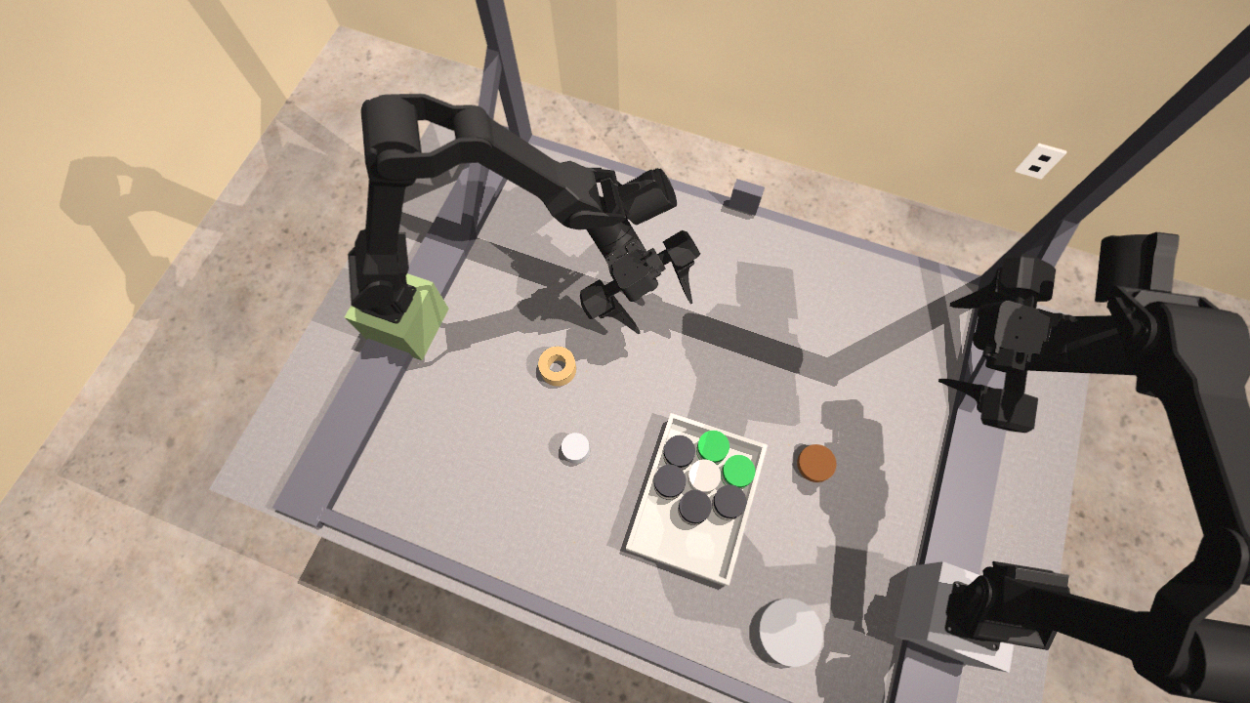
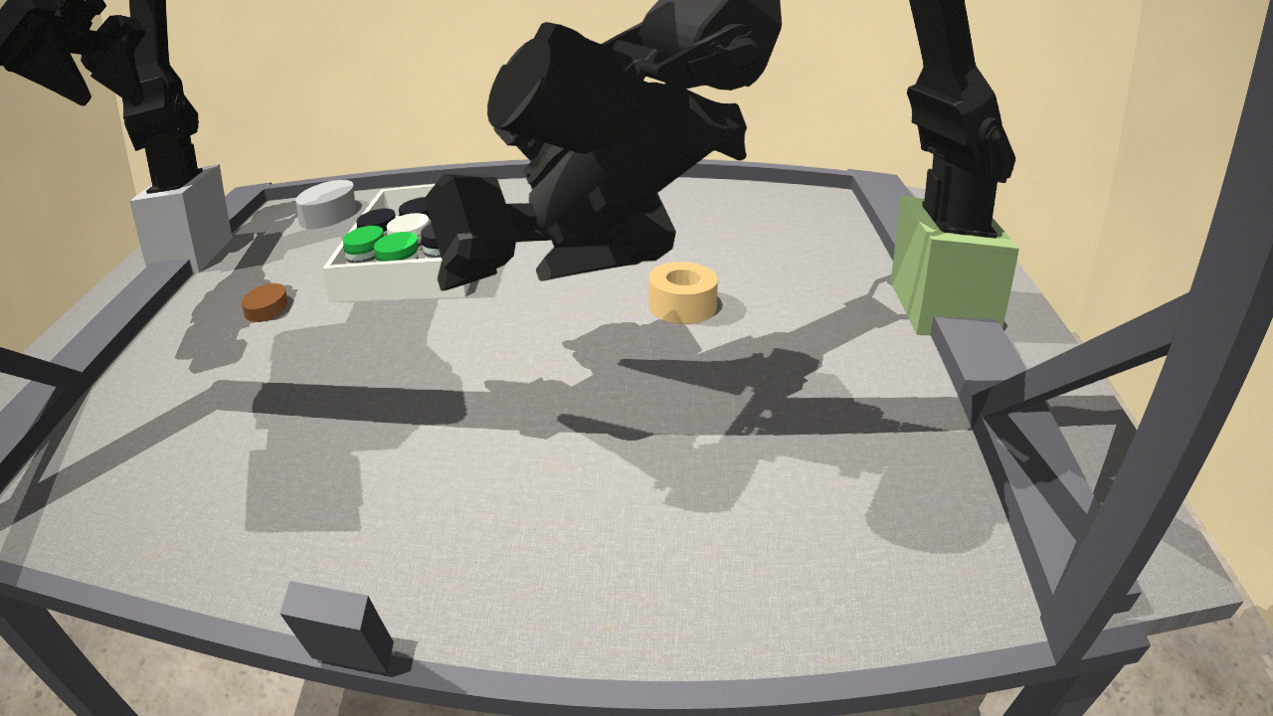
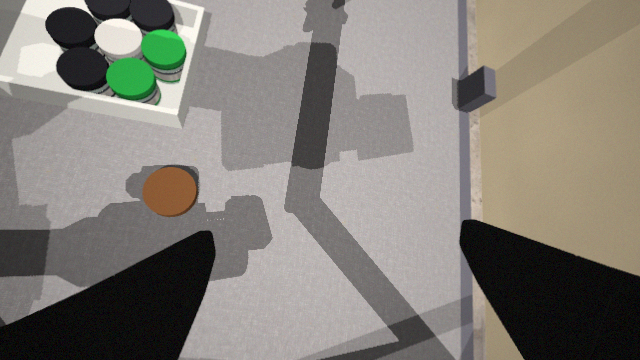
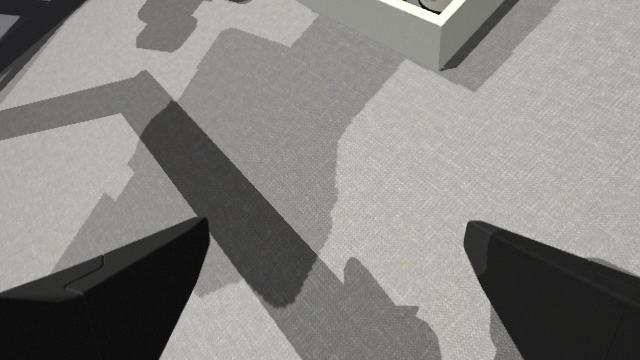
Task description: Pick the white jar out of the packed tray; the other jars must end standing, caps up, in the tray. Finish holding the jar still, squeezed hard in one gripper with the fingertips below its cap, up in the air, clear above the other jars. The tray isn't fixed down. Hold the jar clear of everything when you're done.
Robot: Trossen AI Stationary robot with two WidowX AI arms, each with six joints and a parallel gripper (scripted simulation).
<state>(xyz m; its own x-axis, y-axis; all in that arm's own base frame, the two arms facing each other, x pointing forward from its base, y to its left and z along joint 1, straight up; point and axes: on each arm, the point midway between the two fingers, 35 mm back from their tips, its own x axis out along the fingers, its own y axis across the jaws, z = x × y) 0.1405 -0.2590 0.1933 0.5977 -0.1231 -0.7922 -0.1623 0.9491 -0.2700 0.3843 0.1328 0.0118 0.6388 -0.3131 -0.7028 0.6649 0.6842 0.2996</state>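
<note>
The green-capped jar lies 28 cm below my left hand, 20 cm ahead of it and 16 cm to the right of it. Also, from my left hand: white jar 28 cm below, 23 cm ahead, 20 cm to the right; then orange disc 30 cm below, 12 cm ahead, 6 cm to the right; then black-capped jar 28 cm below, 25 cm ahead, 15 cm to the right.
</note>
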